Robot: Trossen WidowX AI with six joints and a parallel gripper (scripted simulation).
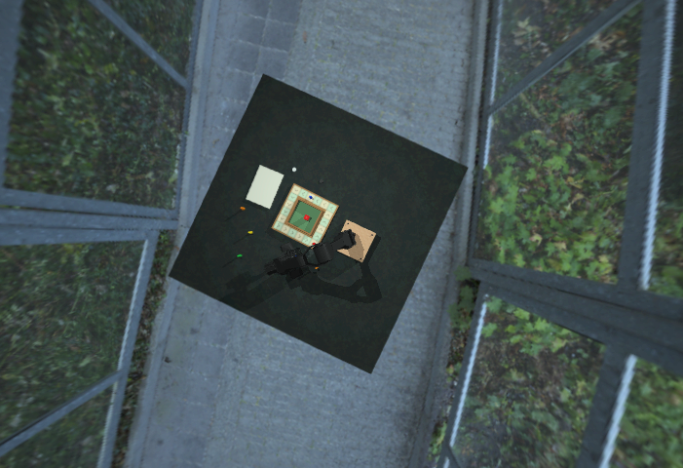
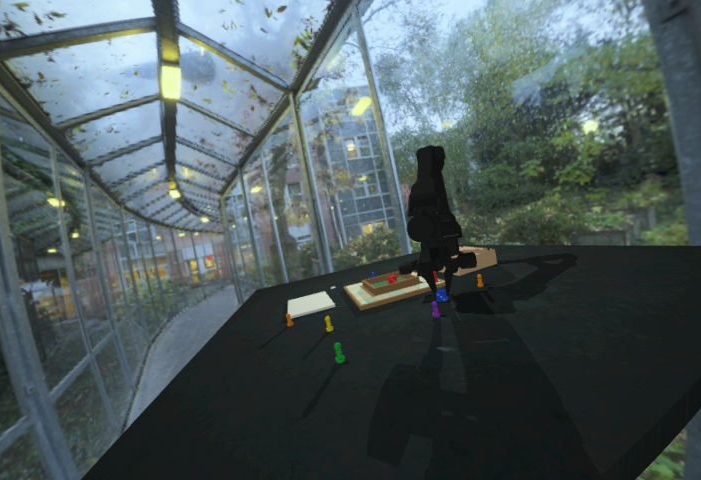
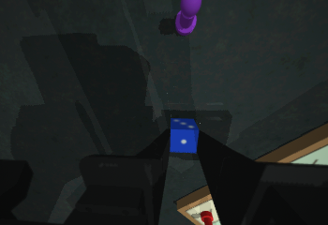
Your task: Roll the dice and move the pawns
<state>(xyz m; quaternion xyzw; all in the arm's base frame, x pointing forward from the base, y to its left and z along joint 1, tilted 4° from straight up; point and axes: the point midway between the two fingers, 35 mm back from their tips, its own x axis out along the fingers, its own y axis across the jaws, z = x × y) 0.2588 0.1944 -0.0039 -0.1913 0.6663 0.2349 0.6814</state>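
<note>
Right now the red pawn is 80 mm behind my gripper tip, 110 mm to the right of it and 20 mm above it. From my gripper tip the other things lie so: green tray 10 mm ahead, 240 mm to the right; purple pawn 80 mm ahead, 60 mm to the left, 10 mm above; yellow pawn 280 mm ahead, 80 mm to the right, 10 mm above.
</note>
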